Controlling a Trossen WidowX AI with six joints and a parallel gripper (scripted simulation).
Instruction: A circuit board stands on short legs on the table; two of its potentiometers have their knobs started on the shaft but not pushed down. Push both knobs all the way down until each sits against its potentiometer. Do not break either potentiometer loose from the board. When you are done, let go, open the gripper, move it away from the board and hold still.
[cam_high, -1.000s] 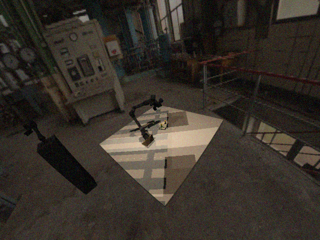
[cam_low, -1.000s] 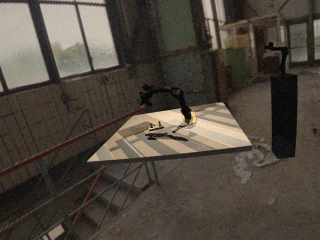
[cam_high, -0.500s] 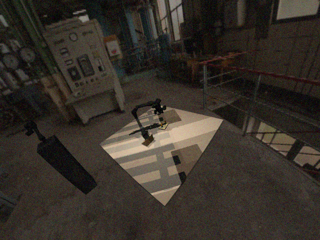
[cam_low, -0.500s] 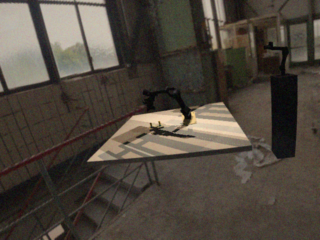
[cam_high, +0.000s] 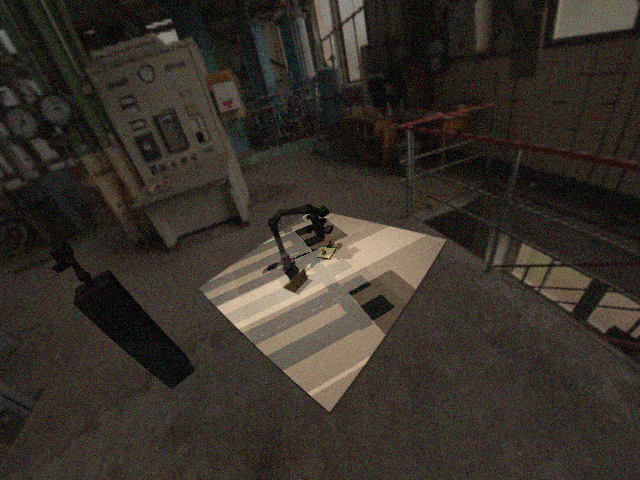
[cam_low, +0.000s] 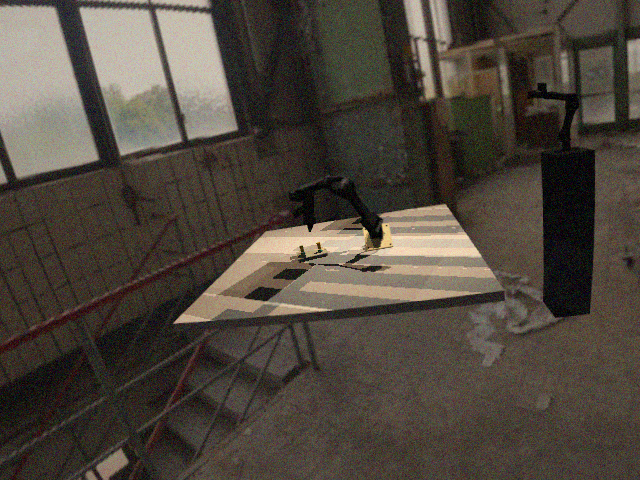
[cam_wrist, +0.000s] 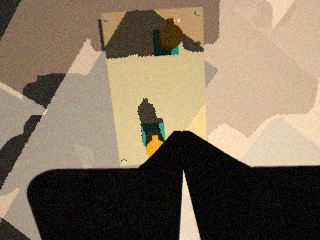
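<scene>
My gripper tip is now 30 mm past the knob and 80 mm above it.
</scene>
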